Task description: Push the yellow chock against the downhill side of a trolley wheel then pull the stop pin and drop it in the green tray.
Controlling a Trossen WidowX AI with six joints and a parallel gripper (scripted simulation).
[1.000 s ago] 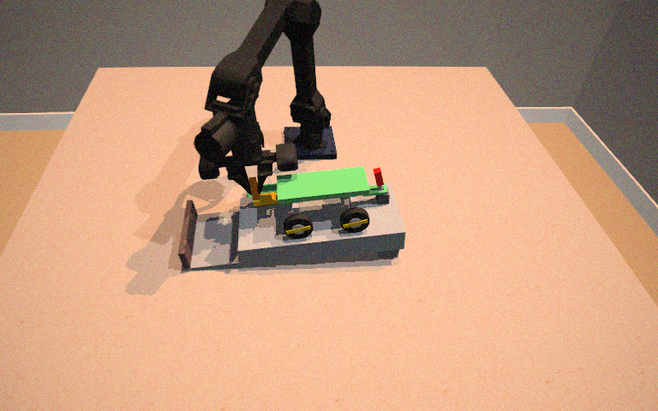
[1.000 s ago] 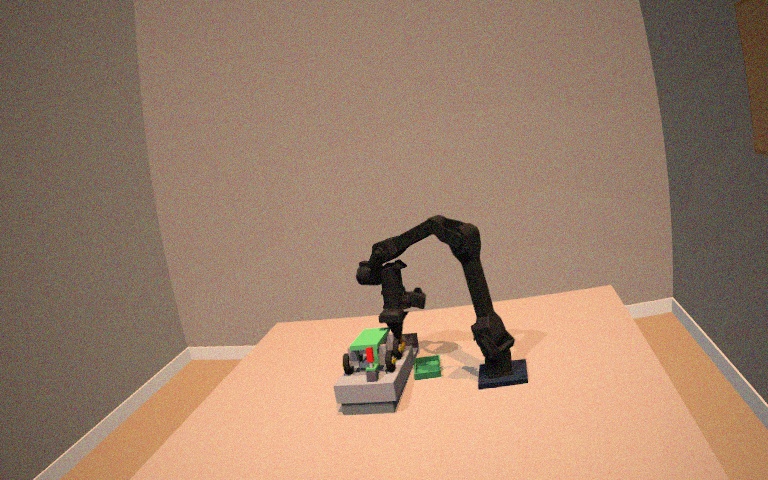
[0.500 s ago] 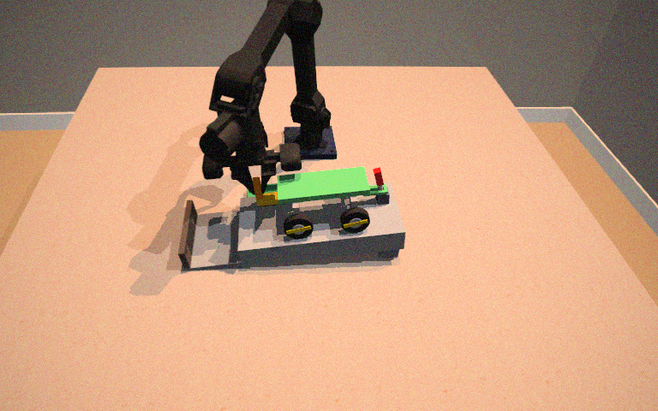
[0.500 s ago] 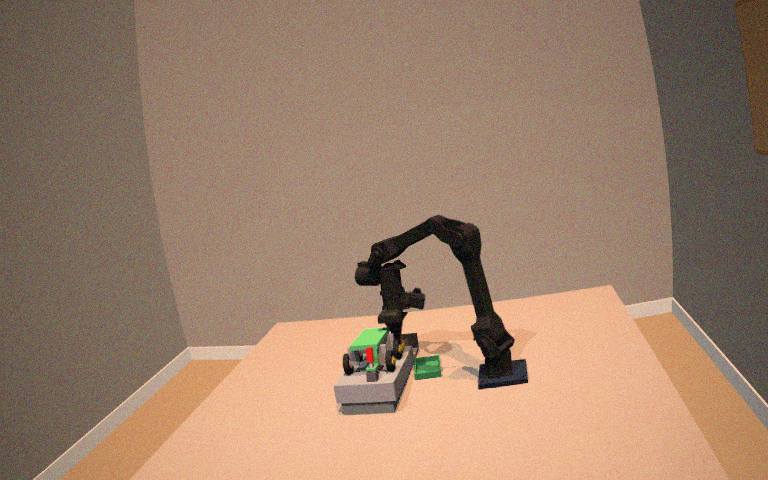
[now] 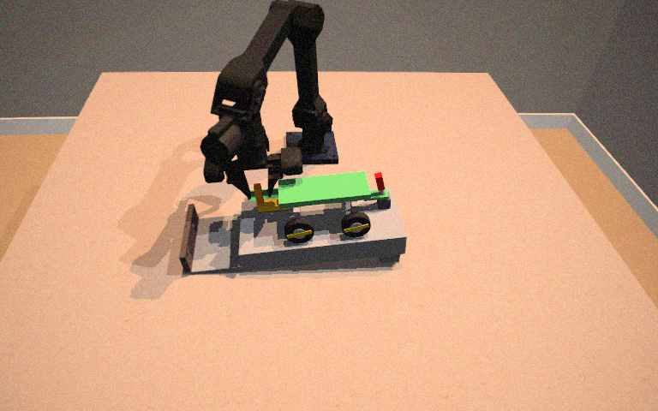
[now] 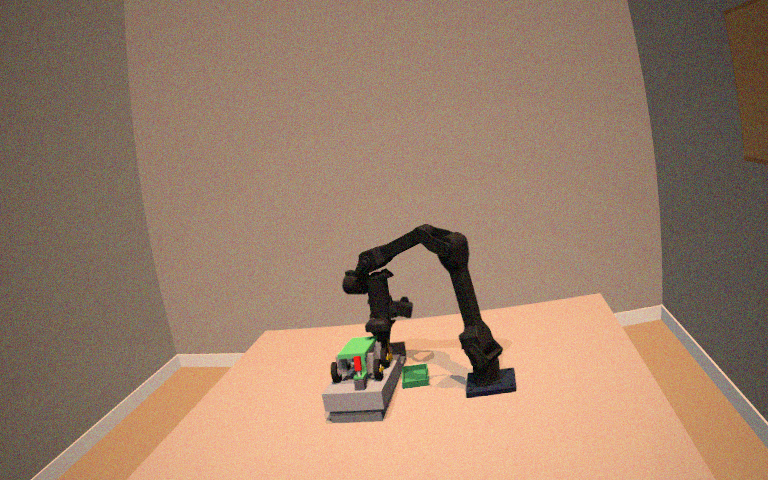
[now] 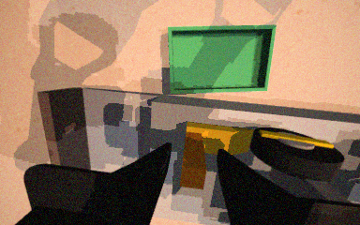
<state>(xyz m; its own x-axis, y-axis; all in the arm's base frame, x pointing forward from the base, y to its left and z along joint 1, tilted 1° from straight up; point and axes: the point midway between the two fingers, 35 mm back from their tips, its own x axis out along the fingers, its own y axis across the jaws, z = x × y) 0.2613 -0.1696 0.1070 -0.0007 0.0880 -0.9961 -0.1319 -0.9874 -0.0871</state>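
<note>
Right now my gripper tip is 2 cm to the right of the yellow chock and 1 cm above it. The rest, counted from my gripper tip: trolley: 6 cm ahead, 12 cm to the left, 2 cm above; then grey ramp: 6 cm ahead, 12 cm to the left, 5 cm below; then green tray: 7 cm behind, 4 cm to the left, 10 cm below.
</note>
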